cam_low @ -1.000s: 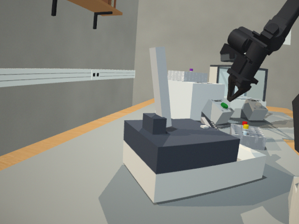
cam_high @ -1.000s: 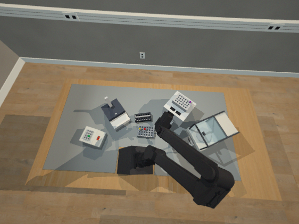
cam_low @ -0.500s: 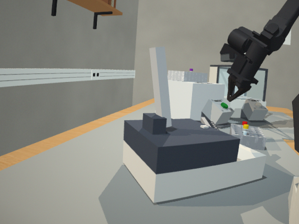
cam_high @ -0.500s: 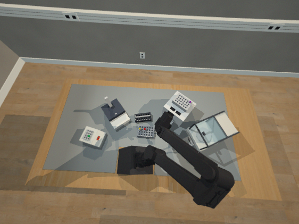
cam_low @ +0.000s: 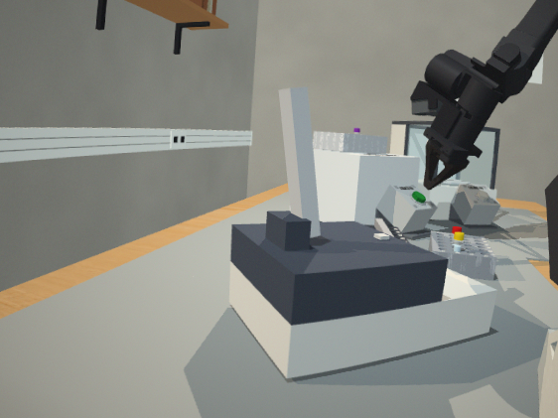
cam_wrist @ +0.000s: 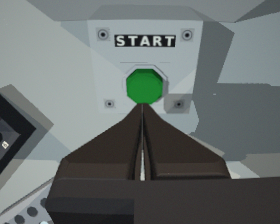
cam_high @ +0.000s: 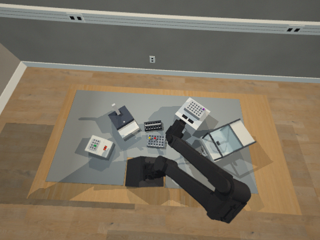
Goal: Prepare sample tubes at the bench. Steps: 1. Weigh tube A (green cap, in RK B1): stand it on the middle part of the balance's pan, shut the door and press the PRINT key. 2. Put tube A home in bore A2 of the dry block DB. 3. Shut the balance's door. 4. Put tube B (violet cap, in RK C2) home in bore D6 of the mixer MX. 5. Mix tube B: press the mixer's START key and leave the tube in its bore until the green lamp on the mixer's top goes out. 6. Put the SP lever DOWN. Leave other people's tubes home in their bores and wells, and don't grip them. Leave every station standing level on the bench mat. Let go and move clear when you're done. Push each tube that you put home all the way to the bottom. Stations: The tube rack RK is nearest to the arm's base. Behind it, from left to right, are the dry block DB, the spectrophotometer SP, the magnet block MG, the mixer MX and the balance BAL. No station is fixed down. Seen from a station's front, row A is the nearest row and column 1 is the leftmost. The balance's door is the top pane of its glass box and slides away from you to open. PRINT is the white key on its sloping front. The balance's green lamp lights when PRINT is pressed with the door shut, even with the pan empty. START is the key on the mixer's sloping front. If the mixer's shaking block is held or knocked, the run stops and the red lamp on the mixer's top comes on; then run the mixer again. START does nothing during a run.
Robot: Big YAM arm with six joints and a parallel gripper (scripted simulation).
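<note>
Right now the green start key is 1 cm ahead of my hand, 1 cm to the right of it and 3 cm below it. Round my hand: print key: 15 cm behind, 13 cm to the right, 3 cm below; then rack RK: 2 cm behind, 15 cm to the left, 8 cm below; then magnet block: 9 cm ahead, 16 cm to the left, 7 cm below.
</note>
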